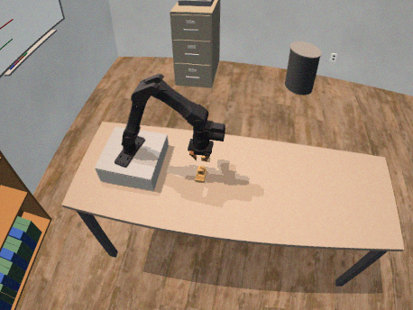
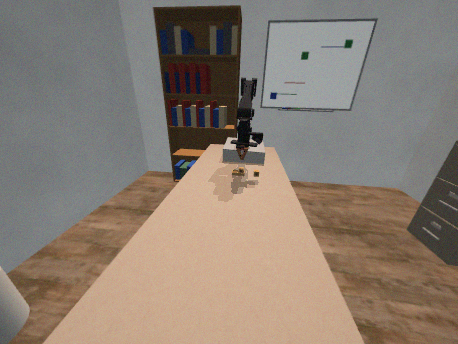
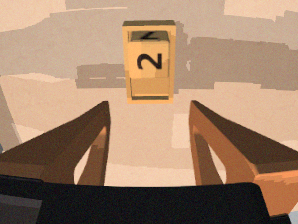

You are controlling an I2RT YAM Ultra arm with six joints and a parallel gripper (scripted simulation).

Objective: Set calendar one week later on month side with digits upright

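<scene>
My gripper is now 100 mm above the calendar tray and 20 mm to the left of it. Also, from my hand: wooden digit cube 90 mm to the left, 90 mm below, 20 mm behind.
</scene>
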